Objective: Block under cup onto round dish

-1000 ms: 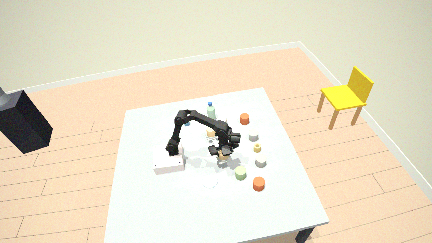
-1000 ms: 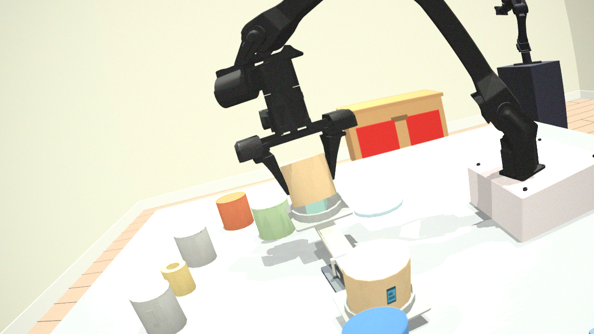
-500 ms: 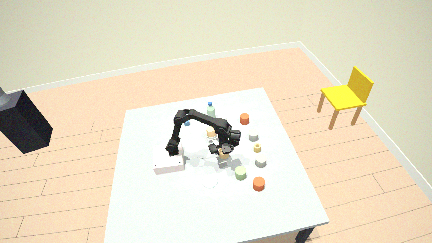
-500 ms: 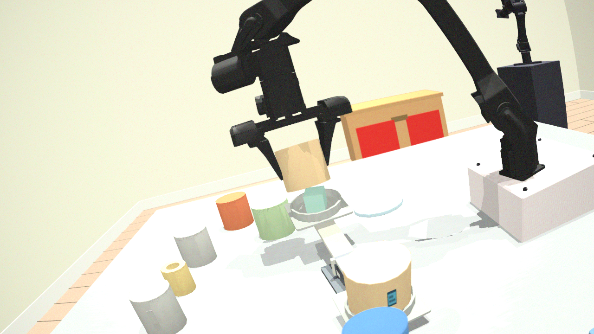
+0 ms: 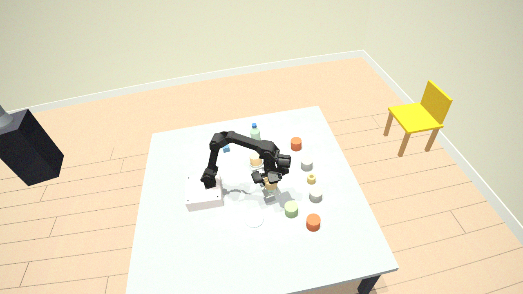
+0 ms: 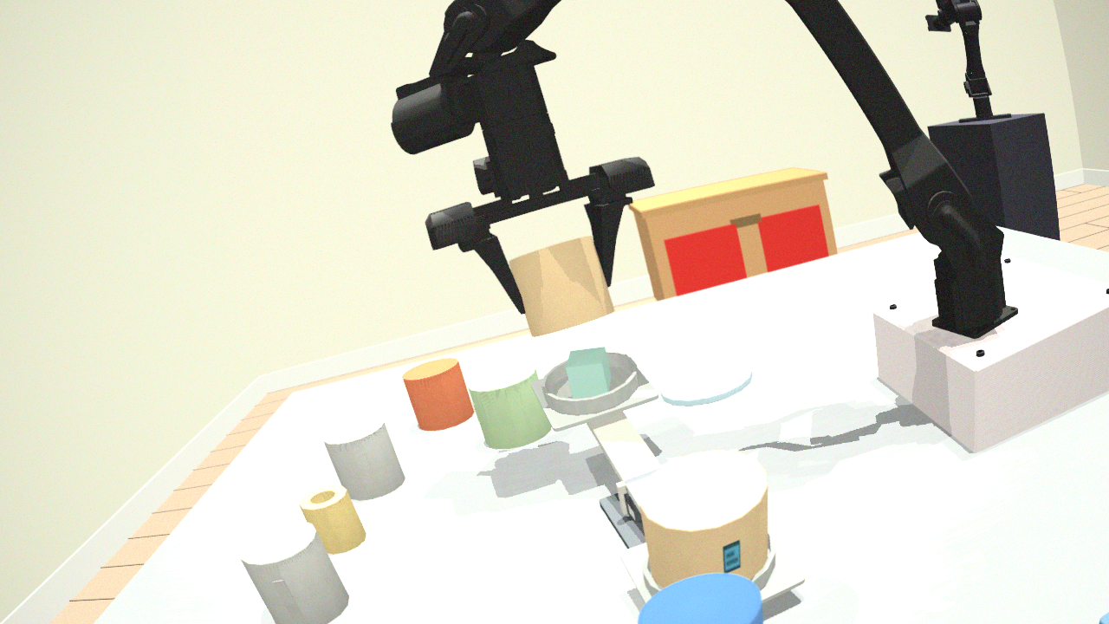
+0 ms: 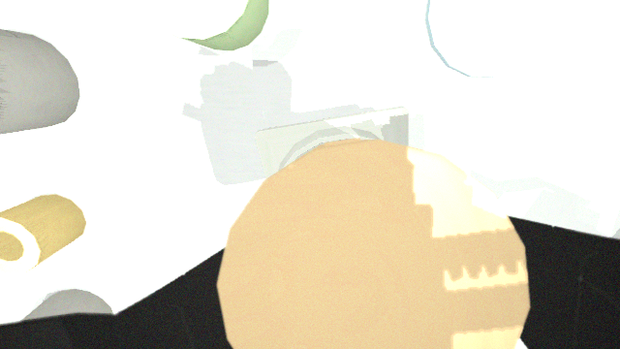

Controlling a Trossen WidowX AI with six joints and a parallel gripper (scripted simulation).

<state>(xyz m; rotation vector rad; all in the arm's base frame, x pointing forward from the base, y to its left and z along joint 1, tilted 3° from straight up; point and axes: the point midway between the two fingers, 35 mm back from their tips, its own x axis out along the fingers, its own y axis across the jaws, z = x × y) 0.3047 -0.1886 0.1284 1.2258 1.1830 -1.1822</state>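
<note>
My gripper tip is now 60 mm above the teal block and 10 mm to the right of it. Round my gripper tip: green cylinder 120 mm to the right, 110 mm below, 80 mm ahead; then balance 140 mm to the left, 110 mm below; then pale blue round dish 150 mm below, 140 mm behind, 90 mm to the right.
</note>
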